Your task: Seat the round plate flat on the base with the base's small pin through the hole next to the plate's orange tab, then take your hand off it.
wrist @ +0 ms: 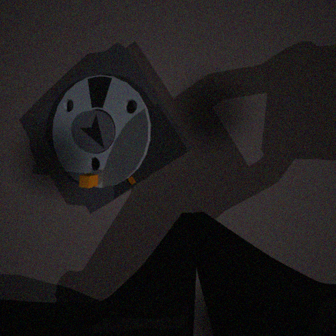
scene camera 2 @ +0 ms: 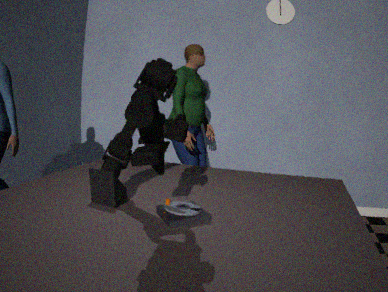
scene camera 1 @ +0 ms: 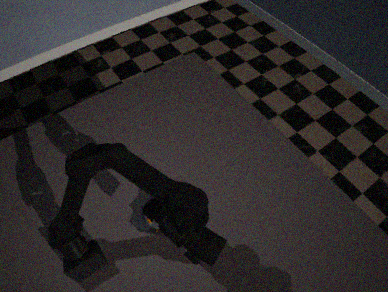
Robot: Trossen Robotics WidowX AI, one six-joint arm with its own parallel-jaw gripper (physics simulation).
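Frame: origin at the arm's base, x back, y up, z left, level; metres.
Where they show: gripper, between the fingertips: (scene camera 2: pixel 161 174); arm's base, origin of its link: (scene camera 2: pixel 107 177) (scene camera 1: pixel 79 256).
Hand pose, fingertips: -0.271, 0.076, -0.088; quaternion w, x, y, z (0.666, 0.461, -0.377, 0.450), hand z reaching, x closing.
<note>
Things, the pixels of their top centre, and the offset from my fingertips, as dx, dy, dz. Level surfaces: height alone.
- round grey plate, centre of its top: (scene camera 2: pixel 183 201) +0.000, -0.108, +0.117
- dark base, centre of its top: (scene camera 2: pixel 182 206) (scene camera 1: pixel 160 212) +0.001, -0.124, +0.116
- brown table, height of its surface: dy -0.162
The round grey plate (scene camera 2: pixel 172 209) (wrist: pixel 67 145) lies on the dark base (scene camera 2: pixel 177 220) (wrist: pixel 162 140). Its orange tab (scene camera 1: pixel 149 220) (scene camera 2: pixel 167 202) (wrist: pixel 88 181) is at the lower rim in the wrist view, beside a dark round hole (wrist: pixel 95 163). A small orange mark (wrist: pixel 131 180) shows on the base just outside the rim, to the right of the tab. I cannot make out the pin, nor tell whether the plate is fully flat. My gripper (scene camera 2: pixel 160 171) (wrist: pixel 192 222) is shut and empty, raised and apart from the plate. In scene camera 1 the arm hides much of the plate.
The arm's own foot (scene camera 1: pixel 85 257) (scene camera 2: pixel 107 187) stands on the brown table (scene camera 1: pixel 240 165) (scene camera 2: pixel 300 225) left of the base. The arm's shadows fall across the table. A person in green (scene camera 2: pixel 190 95) stands behind it. A checkered floor (scene camera 1: pixel 300 90) lies past the table's edge.
</note>
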